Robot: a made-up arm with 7 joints. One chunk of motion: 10 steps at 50 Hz.
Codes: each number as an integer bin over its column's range. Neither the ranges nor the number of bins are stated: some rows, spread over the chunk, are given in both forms.
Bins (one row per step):
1: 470 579 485 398 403 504
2: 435 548 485 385 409 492
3: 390 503 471 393 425 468
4: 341 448 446 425 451 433
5: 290 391 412 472 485 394
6: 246 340 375 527 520 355
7: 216 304 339 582 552 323
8: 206 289 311 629 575 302
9: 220 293 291 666 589 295
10: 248 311 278 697 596 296
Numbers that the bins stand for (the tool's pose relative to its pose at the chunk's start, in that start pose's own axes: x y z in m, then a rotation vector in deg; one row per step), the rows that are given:
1: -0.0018 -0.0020 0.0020 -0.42 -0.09 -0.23
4: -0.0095 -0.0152 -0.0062 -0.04 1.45 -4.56
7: -0.0170 -0.0296 -0.0287 2.16 4.68 -11.28
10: -0.0151 -0.0289 -0.0416 3.77 6.09 -12.93
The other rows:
2: -0.0039 -0.0051 0.0020 -0.60 0.10 -0.96
3: -0.0066 -0.0096 -0.0010 -0.49 0.61 -2.42
5: -0.0126 -0.0209 -0.0134 0.61 2.54 -6.94
6: -0.0152 -0.0260 -0.0212 1.39 3.66 -9.32
8: -0.0176 -0.0311 -0.0346 2.81 5.42 -12.56
9: -0.0168 -0.0307 -0.0388 3.33 5.87 -12.99

